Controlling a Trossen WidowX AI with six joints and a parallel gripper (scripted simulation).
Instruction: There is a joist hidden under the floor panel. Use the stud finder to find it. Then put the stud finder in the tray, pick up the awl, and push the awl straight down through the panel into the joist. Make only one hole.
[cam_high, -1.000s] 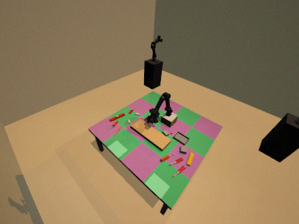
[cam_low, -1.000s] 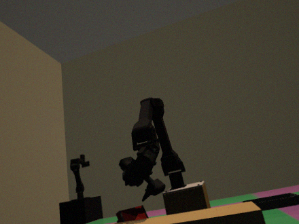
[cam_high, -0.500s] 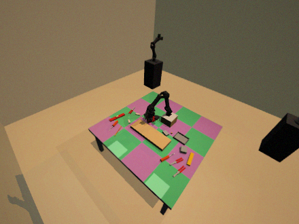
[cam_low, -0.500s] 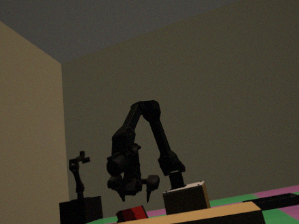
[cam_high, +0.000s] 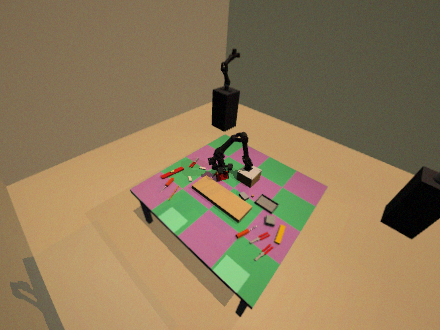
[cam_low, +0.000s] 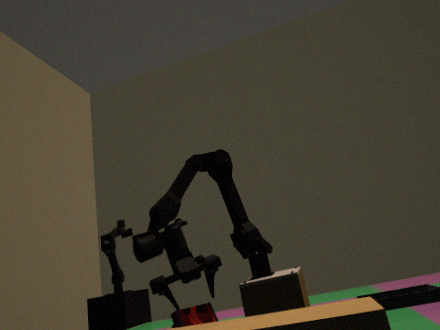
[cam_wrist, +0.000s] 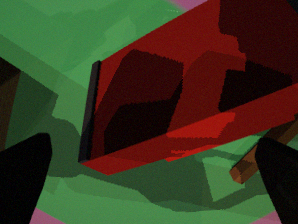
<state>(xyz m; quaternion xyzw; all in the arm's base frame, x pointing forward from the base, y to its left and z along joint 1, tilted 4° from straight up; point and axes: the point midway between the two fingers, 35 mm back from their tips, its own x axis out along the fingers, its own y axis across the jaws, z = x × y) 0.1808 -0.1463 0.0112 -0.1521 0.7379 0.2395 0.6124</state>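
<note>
Right now my gripper tip is 50 mm above the stud finder, 30 mm to the left of it and 20 mm short of it. Round my gripper tip: orange pencil 450 mm ahead, 160 mm to the right, 70 mm below; awl 80 mm to the right, 70 mm below, 40 mm ahead; grey tray 470 mm to the left, 60 mm below, 30 mm behind.
</note>
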